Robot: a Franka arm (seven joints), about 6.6 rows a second.
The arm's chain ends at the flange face. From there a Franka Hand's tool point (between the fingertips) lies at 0.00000 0.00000 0.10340 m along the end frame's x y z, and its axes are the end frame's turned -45 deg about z.
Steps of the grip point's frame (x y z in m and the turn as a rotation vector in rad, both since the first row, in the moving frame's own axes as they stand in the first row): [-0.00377, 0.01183, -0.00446, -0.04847, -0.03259, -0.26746]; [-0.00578, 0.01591, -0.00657, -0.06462, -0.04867, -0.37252]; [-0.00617, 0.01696, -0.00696, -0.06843, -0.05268, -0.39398]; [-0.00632, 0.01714, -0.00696, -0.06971, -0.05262, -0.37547]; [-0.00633, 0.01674, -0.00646, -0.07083, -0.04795, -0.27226]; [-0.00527, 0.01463, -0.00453, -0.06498, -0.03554, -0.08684]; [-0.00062, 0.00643, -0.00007, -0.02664, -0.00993, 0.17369]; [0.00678, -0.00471, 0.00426, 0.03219, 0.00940, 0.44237]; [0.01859, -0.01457, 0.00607, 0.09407, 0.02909, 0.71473]
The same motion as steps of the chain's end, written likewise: [0.00377, 0.00533, -0.00428, -0.05732, 0.01123, -0.26746]; [0.00450, 0.00747, -0.00624, -0.08011, 0.01128, -0.37252]; [0.00479, 0.00796, -0.00658, -0.08564, 0.01114, -0.39398]; [0.00477, 0.00810, -0.00657, -0.08650, 0.01208, -0.37547]; [0.00454, 0.00797, -0.00608, -0.08399, 0.01618, -0.27226]; [0.00415, 0.00683, -0.00425, -0.07108, 0.02082, -0.08684]; [0.00312, 0.00222, -0.00003, -0.02586, 0.01182, 0.17369]; [0.00241, -0.00482, 0.00432, 0.02941, -0.01611, 0.44237]; [0.00411, -0.01358, 0.00655, 0.08709, -0.04595, 0.71473]
